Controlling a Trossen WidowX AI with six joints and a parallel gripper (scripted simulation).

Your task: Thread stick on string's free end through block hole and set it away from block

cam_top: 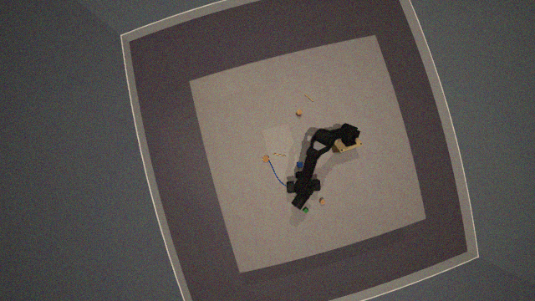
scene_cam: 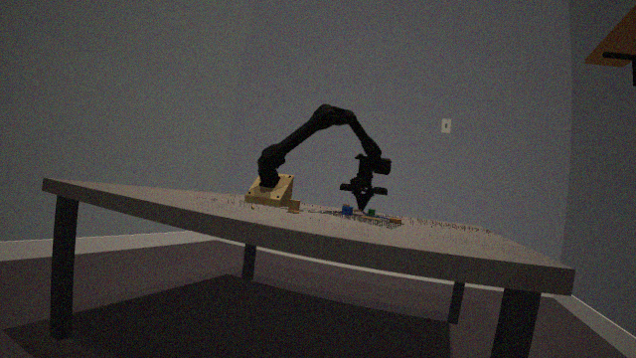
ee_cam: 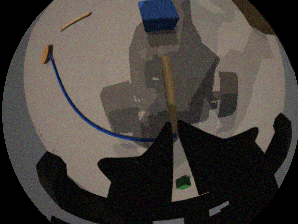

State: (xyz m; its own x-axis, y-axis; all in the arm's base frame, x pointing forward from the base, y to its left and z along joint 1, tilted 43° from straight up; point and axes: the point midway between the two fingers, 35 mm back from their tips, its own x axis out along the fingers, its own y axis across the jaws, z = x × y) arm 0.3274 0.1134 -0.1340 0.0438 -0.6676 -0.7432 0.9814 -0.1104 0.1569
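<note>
My gripper tip is 110 mm to the left of the blue block and 30 mm past it. Also, from my gripper tip: green cube 170 mm to the left, 10 mm ahead; thin wooden stick 20 mm to the right; round wooden button 200 mm to the right, 170 mm ahead, 10 mm below.
</note>
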